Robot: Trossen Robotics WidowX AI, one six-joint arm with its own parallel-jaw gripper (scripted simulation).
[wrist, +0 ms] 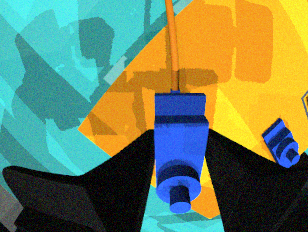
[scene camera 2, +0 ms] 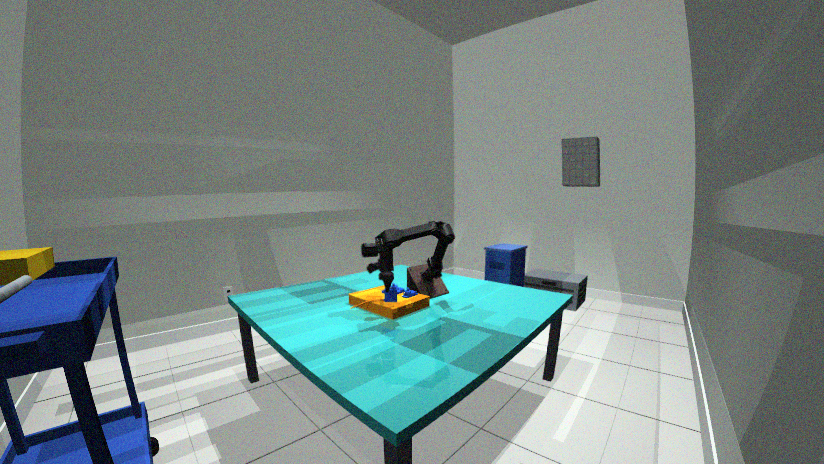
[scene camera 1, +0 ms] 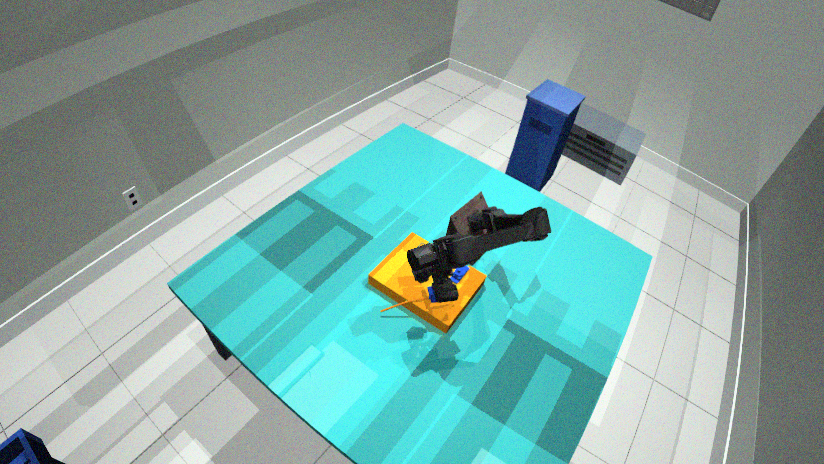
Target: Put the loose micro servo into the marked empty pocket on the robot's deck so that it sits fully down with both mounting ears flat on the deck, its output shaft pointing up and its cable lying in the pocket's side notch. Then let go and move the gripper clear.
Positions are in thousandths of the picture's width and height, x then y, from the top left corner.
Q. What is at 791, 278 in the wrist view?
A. An orange deck.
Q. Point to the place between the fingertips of my gripper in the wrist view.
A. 583, 584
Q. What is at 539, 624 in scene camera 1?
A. My gripper.
